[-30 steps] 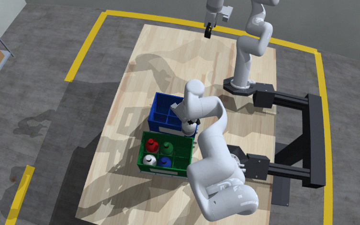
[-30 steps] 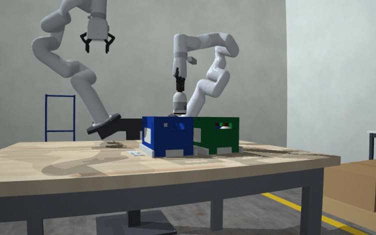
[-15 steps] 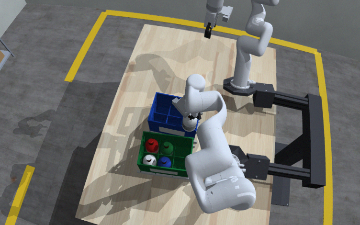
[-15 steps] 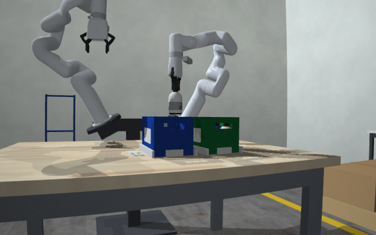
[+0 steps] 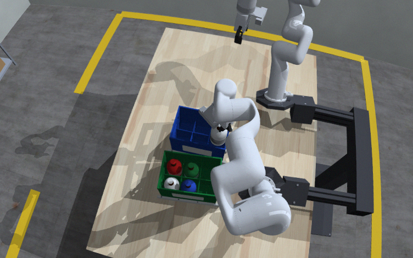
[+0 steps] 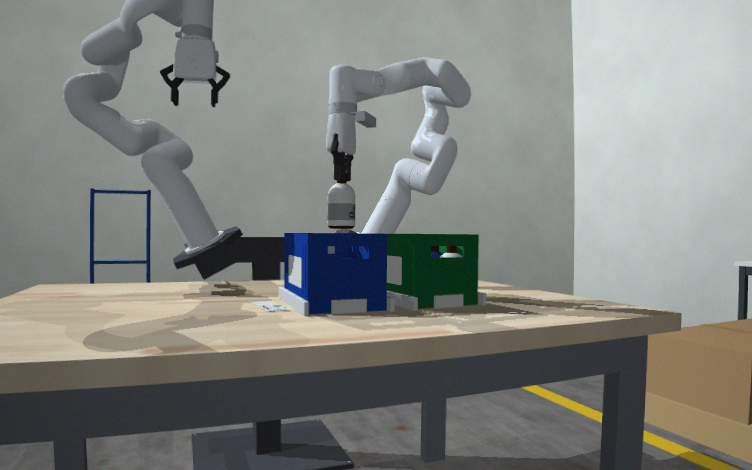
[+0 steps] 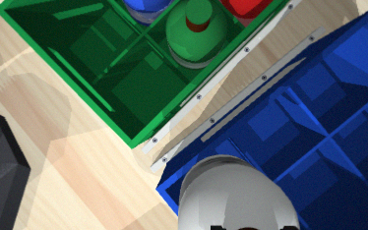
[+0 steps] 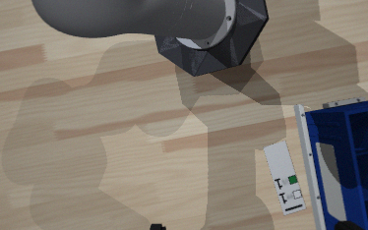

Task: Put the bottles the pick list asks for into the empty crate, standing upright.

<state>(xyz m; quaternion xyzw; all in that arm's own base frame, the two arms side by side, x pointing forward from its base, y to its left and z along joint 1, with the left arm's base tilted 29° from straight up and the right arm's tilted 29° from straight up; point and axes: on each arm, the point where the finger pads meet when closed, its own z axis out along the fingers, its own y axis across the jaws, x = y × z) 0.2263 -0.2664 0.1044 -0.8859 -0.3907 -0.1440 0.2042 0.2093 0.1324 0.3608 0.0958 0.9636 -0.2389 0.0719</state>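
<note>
My left hand is 250 mm above the blue crate, 90 mm short of it and 50 mm to the left of it. Also, from my left hand: red bottle (250 mm below, 180 mm ahead, 150 mm to the left); then green crate (250 mm below, 190 mm to the left, 80 mm ahead); then green bottle (250 mm below, 150 mm to the left, 90 mm ahead).
</note>
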